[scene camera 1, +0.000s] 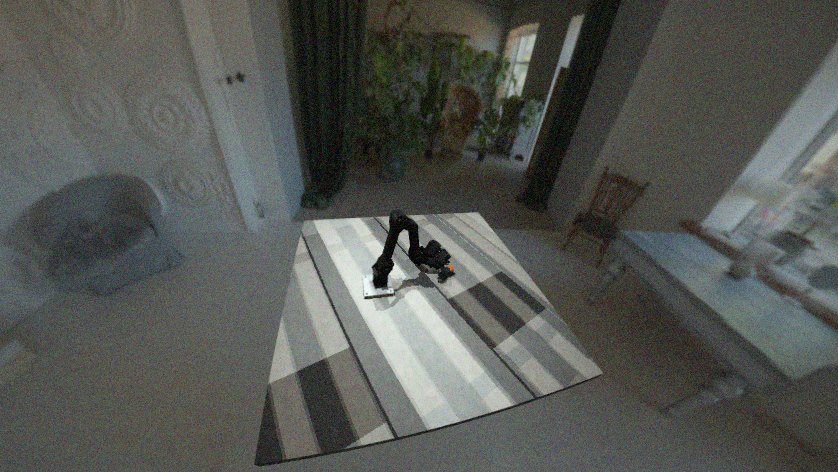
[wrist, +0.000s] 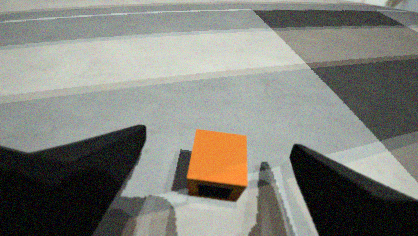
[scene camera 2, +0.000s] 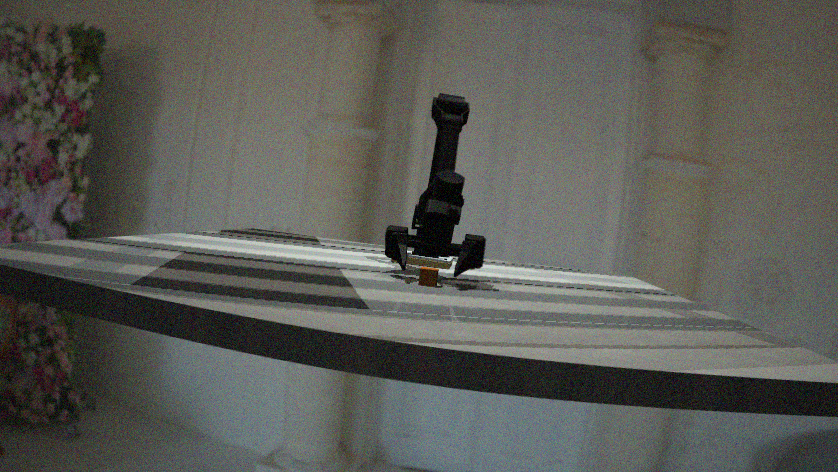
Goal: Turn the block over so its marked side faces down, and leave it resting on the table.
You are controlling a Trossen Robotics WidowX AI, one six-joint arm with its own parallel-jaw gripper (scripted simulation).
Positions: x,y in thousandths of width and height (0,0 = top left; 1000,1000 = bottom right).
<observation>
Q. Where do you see an orange block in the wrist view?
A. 523,706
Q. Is my gripper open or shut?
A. Open.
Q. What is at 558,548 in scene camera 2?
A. My gripper.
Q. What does my gripper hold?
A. Nothing.
</observation>
